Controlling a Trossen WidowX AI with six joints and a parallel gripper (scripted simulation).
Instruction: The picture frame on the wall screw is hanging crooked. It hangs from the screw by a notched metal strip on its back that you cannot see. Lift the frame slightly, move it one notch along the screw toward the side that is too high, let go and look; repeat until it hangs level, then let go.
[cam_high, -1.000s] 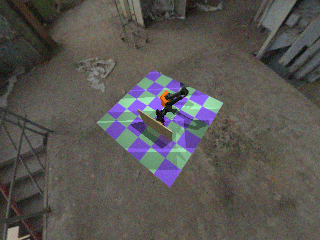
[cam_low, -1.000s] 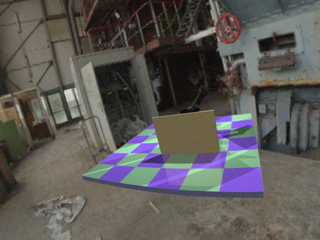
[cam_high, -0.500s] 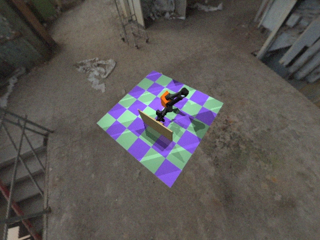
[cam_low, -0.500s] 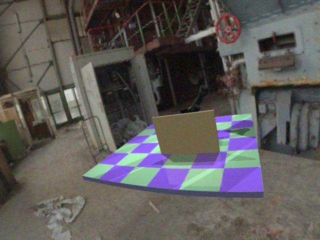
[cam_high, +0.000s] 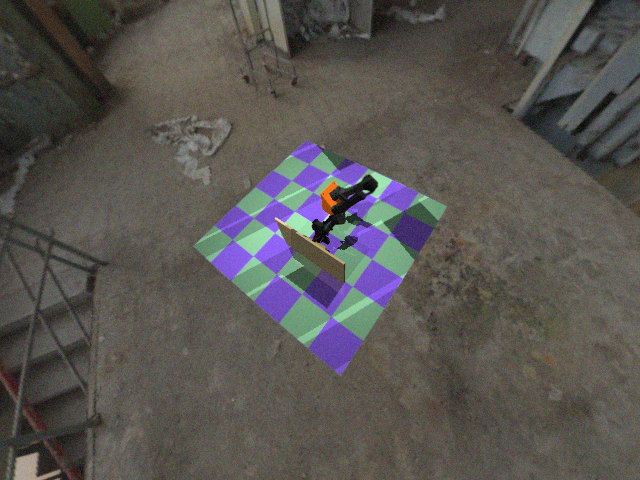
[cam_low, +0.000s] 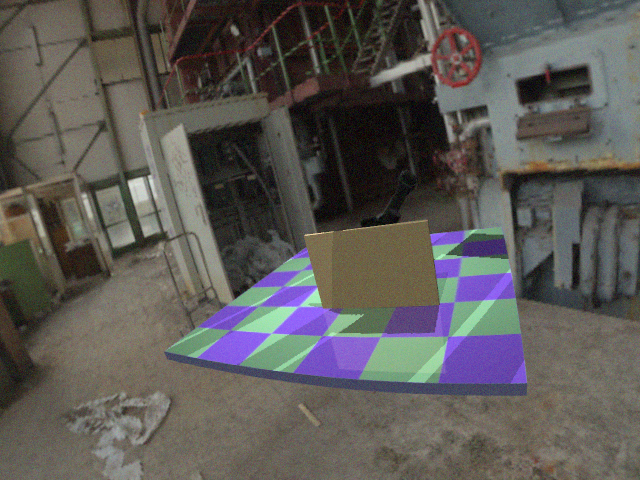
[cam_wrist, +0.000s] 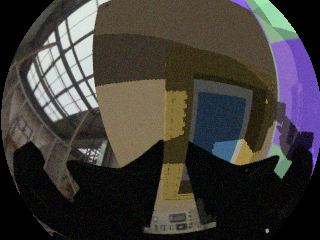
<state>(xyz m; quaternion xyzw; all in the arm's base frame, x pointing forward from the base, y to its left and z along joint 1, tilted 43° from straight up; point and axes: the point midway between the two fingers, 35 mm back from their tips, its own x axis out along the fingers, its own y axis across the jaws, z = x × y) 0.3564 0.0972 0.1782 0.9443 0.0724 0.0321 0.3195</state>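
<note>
My gripper tip is now 5 cm above the picture frame and 1 cm to the right of it. Also, from my gripper tip: tan wall board 7 cm below, 2 cm ahead.
</note>
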